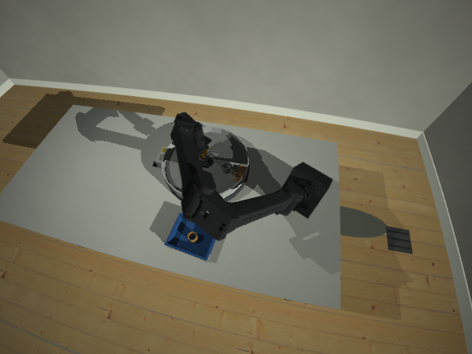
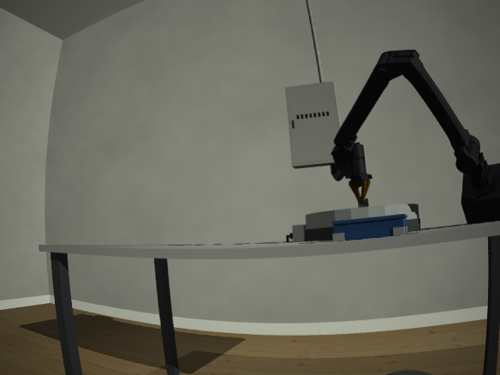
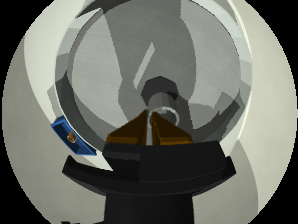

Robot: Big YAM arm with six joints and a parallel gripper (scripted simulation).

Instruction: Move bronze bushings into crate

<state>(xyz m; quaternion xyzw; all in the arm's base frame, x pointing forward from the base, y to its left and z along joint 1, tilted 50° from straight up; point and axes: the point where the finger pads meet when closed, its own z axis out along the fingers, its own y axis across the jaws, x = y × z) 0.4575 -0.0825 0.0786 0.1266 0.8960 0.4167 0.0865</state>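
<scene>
Right now my hand is 2 cm to the left of the round grey turntable and 7 cm above it. Also, from my hand: blue crate (13 cm behind, 32 cm to the left, 10 cm below).
</scene>
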